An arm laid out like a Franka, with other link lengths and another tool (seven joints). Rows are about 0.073 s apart.
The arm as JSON. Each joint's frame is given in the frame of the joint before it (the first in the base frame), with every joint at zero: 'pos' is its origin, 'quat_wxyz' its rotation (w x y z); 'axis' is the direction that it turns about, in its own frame. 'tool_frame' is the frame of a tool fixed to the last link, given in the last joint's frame.
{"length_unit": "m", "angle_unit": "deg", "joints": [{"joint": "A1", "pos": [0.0, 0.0, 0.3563], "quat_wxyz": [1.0, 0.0, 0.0, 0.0], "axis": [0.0, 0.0, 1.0]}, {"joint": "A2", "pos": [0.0, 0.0, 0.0], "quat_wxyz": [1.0, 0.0, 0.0, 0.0], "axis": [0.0, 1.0, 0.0]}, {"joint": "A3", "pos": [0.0, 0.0, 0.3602], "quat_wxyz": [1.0, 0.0, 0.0, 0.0], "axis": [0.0, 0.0, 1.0]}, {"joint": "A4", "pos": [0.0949, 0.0, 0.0], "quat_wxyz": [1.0, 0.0, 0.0, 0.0], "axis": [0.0, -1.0, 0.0]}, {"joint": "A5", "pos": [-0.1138, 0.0, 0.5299], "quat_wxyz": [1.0, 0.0, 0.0, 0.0], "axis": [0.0, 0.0, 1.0]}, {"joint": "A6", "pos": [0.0, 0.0, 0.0], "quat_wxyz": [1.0, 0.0, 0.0, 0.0], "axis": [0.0, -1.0, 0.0]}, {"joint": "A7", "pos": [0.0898, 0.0, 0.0], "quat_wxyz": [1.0, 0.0, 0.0, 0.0], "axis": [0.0, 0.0, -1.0]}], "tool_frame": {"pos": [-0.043, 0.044, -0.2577], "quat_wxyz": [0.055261, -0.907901, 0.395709, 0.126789]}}
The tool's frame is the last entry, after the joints.
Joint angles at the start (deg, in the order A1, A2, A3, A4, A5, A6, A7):
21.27, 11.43, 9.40, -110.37, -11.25, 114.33, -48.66
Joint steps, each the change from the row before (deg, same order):
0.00, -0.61, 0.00, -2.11, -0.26, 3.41, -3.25
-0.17, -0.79, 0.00, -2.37, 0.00, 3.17, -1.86
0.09, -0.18, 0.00, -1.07, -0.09, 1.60, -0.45
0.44, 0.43, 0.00, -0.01, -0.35, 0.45, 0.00
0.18, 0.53, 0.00, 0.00, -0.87, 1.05, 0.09
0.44, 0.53, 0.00, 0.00, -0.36, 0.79, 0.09
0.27, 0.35, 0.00, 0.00, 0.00, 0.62, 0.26
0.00, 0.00, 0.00, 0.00, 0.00, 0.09, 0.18
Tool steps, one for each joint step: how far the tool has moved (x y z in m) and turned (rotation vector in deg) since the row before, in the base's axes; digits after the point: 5 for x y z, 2 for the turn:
0.00200, -0.00153, -0.01117, 1.02, -1.00, 3.87
-0.00133, -0.00298, -0.01142, 0.95, -0.91, 2.17
-0.00146, 0.00073, -0.00708, 0.40, -0.48, 0.83
-0.00097, 0.00451, -0.00479, -0.13, -0.09, 0.71
0.00337, 0.00217, -0.00542, -0.14, -0.71, 0.76
-0.00016, 0.00554, -0.00581, 0.06, -0.28, 0.68
-0.00040, 0.00448, -0.00399, 0.27, -0.19, 0.11
0.00017, 0.00039, 0.00000, 0.07, -0.09, -0.16

